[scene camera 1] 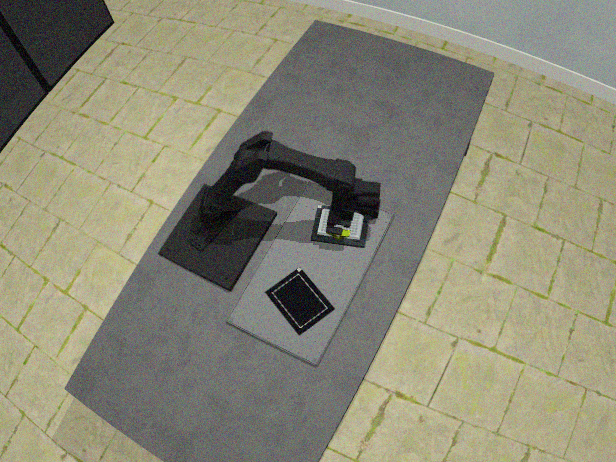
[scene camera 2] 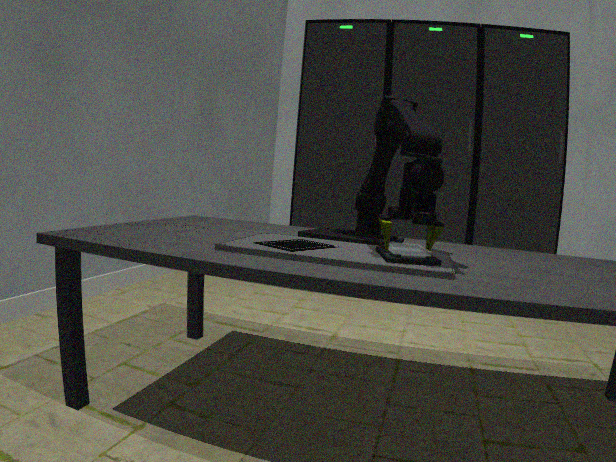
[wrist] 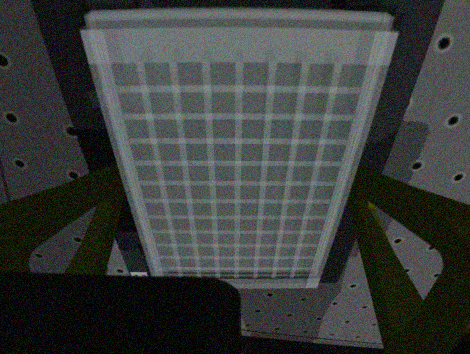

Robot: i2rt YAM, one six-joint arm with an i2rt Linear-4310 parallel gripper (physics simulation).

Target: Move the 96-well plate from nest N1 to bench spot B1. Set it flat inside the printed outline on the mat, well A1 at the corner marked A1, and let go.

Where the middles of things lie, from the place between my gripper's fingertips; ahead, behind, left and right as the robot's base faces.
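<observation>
The dark square nest (scene camera 1: 316, 237) is right at my hand, and the plate (wrist: 237, 137) is 10 mm above my hand. I see the grid of small holes (scene camera 1: 336, 270) 10 mm ahead of my hand, 160 mm to the right of it and 10 mm below it. Then there is the black outlined pad (scene camera 1: 298, 299), which is 50 mm ahead of my hand, 260 mm to the right of it and 10 mm below it. Going by their middles, the pad is the farthest from my hand of the things named here.
</observation>
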